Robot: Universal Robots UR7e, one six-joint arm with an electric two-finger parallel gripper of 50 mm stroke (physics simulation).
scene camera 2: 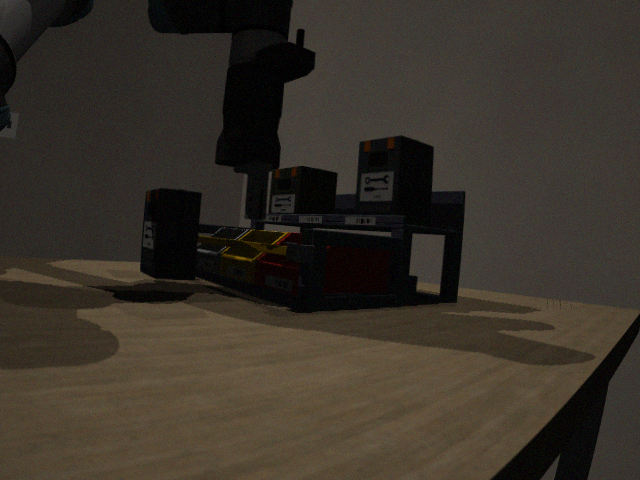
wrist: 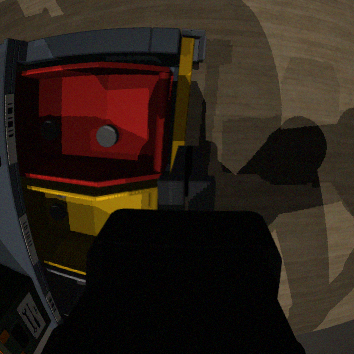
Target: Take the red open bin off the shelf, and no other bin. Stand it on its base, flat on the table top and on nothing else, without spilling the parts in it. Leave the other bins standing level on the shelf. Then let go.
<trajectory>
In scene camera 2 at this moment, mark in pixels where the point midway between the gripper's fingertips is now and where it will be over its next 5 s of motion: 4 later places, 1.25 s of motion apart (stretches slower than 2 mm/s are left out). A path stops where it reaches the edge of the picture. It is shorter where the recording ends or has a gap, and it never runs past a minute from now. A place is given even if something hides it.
My gripper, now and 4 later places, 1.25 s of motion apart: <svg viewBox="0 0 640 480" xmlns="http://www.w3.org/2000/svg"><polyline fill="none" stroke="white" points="254,219 254,238 250,230 246,270 249,255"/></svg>
</trajectory>
